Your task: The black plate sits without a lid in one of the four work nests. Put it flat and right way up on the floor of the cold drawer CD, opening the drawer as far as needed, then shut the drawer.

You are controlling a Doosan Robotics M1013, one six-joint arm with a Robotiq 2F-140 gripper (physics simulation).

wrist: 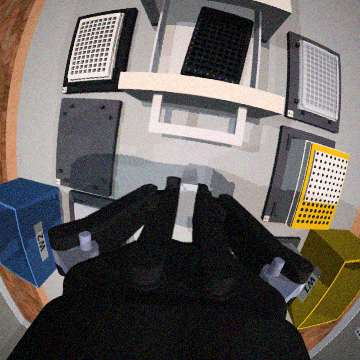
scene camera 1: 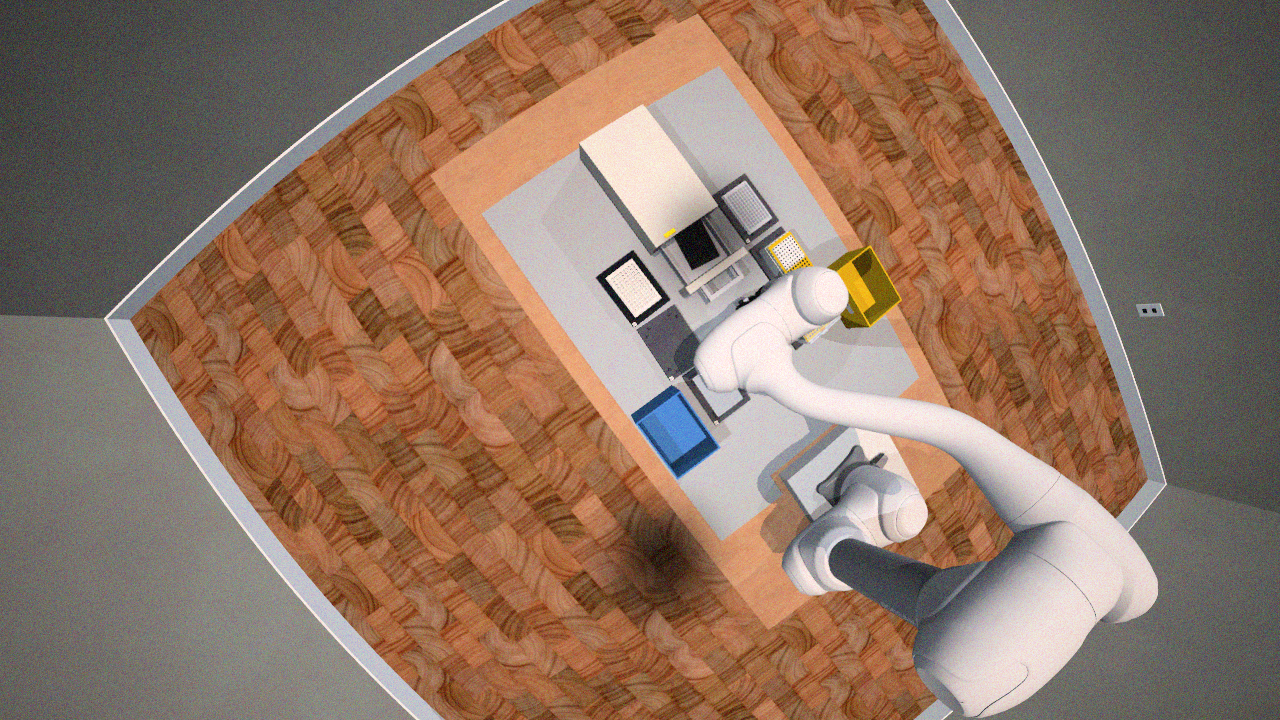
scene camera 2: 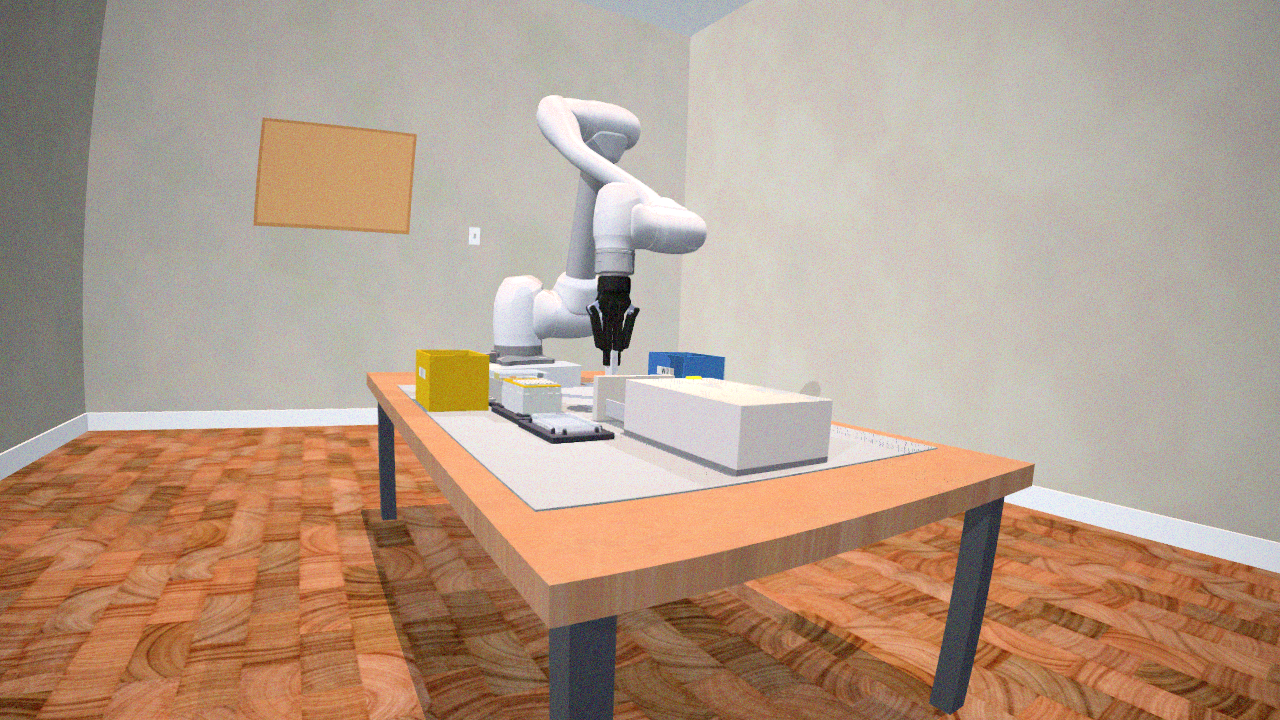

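Seen in the pictures: gripper, fingertip midpoint: [wrist: 188, 178] [scene camera 1: 738, 305]; arm's base at its link origin: [scene camera 1: 852, 486] [scene camera 2: 518, 362].
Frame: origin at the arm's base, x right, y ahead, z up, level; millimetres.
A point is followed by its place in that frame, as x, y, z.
Observation:
The black plate [scene camera 1: 697, 243] {109, 814, -26} [wrist: 218, 45] {108, 815, -26} lies inside the cold drawer, looking flat and turned a little askew to the drawer's sides. It has no lid on it. The drawer's front panel [scene camera 1: 716, 271] {78, 731, 36} [wrist: 200, 92] {81, 726, 36} stands out from the white cabinet [scene camera 1: 646, 170] {116, 1032, 44} [scene camera 2: 684, 425] {216, 1040, -7}, so the drawer is partly open. A pale U-shaped handle [wrist: 195, 136] {77, 678, 18} sticks out from the panel. My gripper [scene camera 2: 611, 360] {71, 626, 11} [wrist: 188, 178] {71, 626, 11} is shut and empty, pointing down on the handle side of the drawer, apart from the handle in the wrist view. The arm mostly hides the gripper in scene camera 1.
A white plate [scene camera 1: 632, 284] {-91, 846, -31} [wrist: 95, 47] {-85, 829, -32} and a dark bare nest [scene camera 1: 669, 340] {-115, 674, -46} [wrist: 87, 145] {-101, 662, -46} are left of the drawer. A clear plate [scene camera 1: 745, 205] {289, 805, -37} [wrist: 318, 77] {281, 797, -32} and yellow rack [scene camera 1: 788, 251] {272, 641, 19} [wrist: 322, 187] {263, 625, 18} are right. Blue bin [scene camera 1: 675, 431] {-265, 482, -53} [wrist: 30, 225] {-195, 537, 34} and yellow bin [scene camera 2: 452, 380] {405, 512, 9} [wrist: 330, 280] {318, 478, 58} flank the gripper.

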